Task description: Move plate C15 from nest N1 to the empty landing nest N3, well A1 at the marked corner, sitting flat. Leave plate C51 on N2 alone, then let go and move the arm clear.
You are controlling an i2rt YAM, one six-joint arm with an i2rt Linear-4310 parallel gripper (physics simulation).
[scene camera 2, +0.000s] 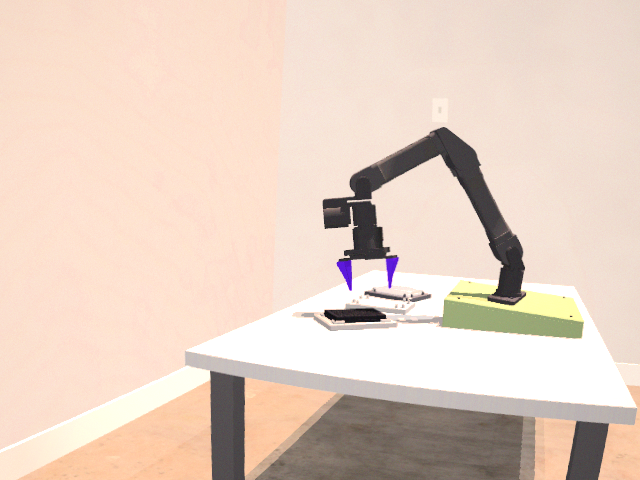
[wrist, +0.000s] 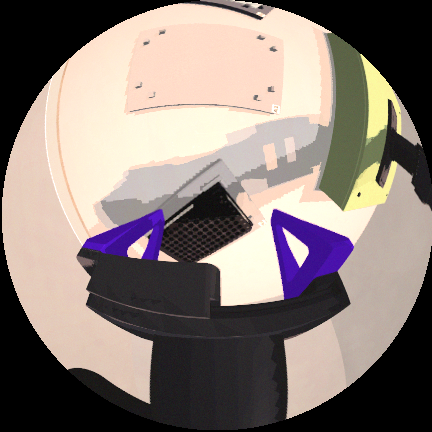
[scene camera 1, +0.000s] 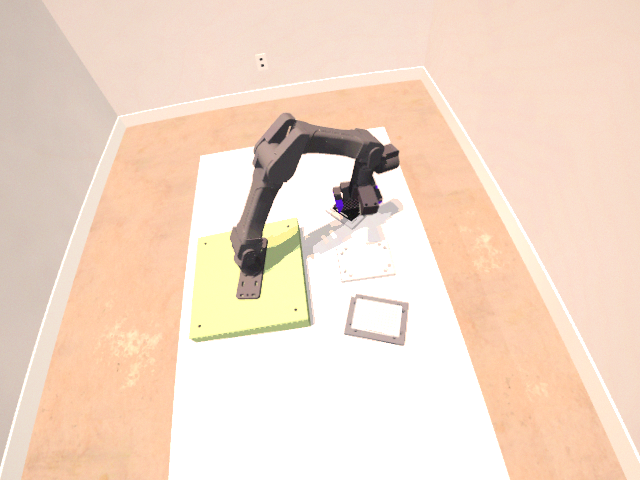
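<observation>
A black plate with a grid of wells [scene camera 1: 351,205] [scene camera 2: 356,314] [wrist: 210,230] sits in a light nest [scene camera 1: 354,223] [scene camera 2: 361,326], turned at an angle to the finger line. A white plate [scene camera 1: 377,316] [scene camera 2: 397,292] sits in a grey nest [scene camera 1: 379,338] [scene camera 2: 423,296] [wrist: 250,7]. Between them lies the empty pale nest N3 [scene camera 1: 367,260] [scene camera 2: 379,304] [wrist: 205,70], with small corner posts. The plate and nest labels are too small to read. My gripper [scene camera 1: 359,201] [scene camera 2: 370,288] [wrist: 217,214] is open and empty, its purple fingertips a little above the black plate and apart from it.
The arm stands on a raised yellow-green base block [scene camera 1: 258,310] [scene camera 2: 491,315] [wrist: 350,165] beside the row of nests. All stand on a white table [scene camera 1: 310,413] [scene camera 2: 439,356]. The arm's shadow crosses the table between the black plate's nest and the empty nest.
</observation>
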